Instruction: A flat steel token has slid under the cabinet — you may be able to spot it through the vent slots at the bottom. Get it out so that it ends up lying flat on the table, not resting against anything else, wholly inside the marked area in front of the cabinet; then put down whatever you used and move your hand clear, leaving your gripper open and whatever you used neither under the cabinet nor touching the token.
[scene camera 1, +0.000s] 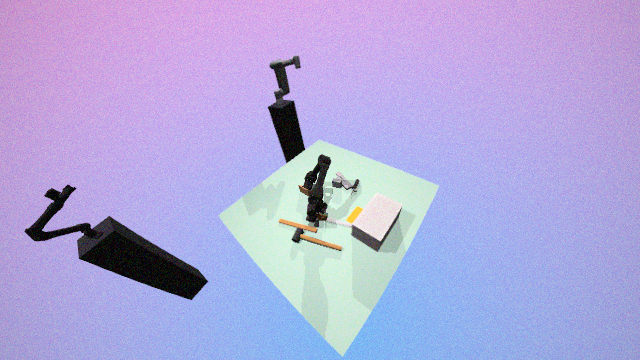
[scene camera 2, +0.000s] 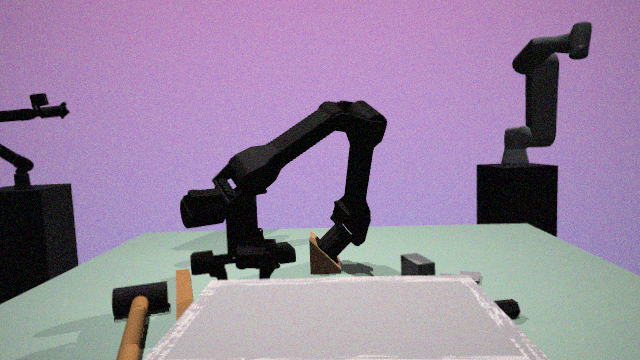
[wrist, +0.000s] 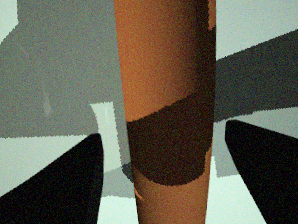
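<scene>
White cabinet (scene camera 1: 372, 226), (scene camera 2: 237, 317): same spot.
</scene>
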